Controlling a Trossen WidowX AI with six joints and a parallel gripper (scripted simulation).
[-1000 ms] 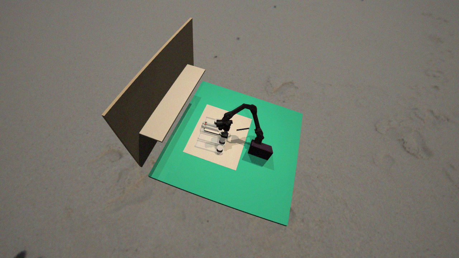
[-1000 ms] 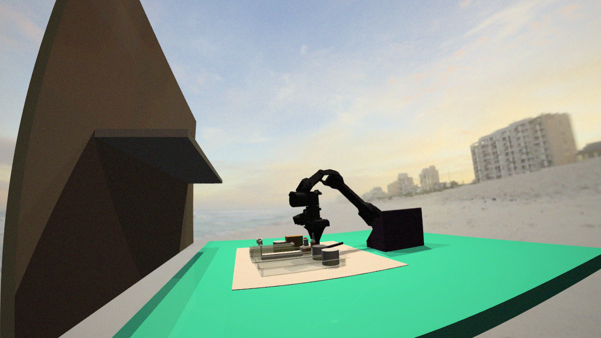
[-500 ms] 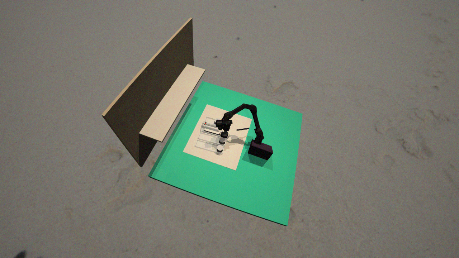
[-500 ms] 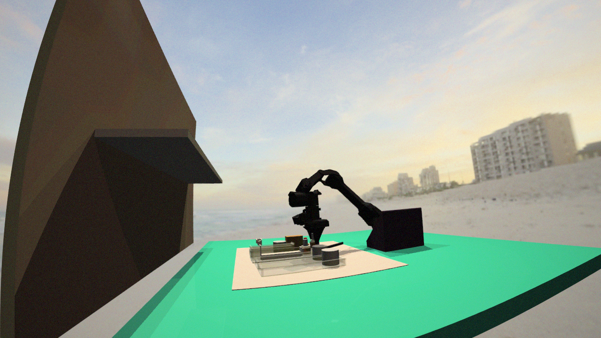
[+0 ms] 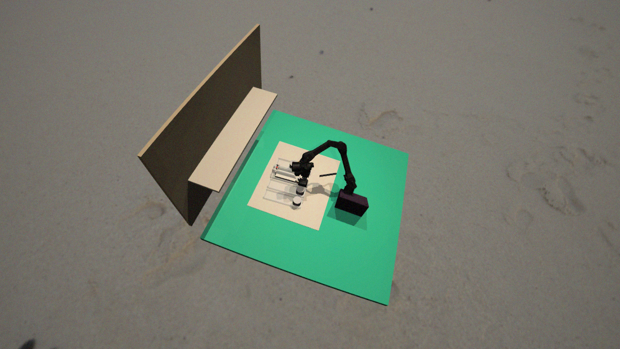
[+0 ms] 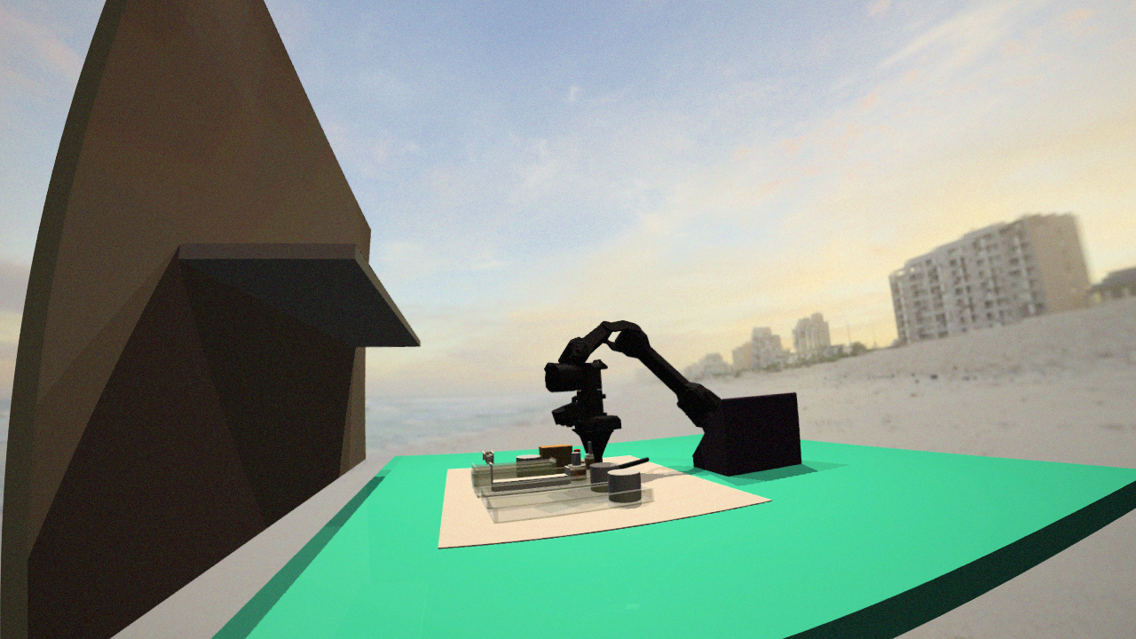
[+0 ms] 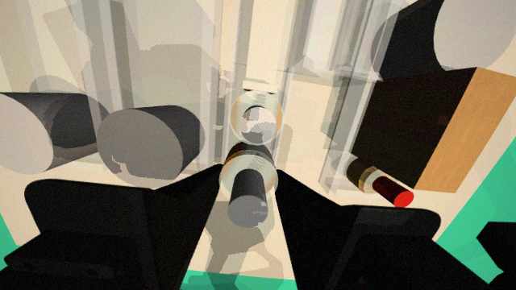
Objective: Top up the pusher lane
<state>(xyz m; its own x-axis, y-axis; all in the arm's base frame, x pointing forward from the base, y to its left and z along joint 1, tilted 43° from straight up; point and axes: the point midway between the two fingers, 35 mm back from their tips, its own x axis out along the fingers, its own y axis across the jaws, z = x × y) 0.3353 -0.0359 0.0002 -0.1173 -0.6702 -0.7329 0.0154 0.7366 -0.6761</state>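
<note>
Now: gripper tip 10 mm past the small jar, 130 mm to the left of it and 20 mm above it. Round my gripper tip: shelf: 500 mm ahead, 50 mm to the right, 320 mm above; black stick: 170 mm behind, 140 mm to the right, 40 mm below; brown box: 50 mm ahead, 130 mm to the right, 10 mm below.
</note>
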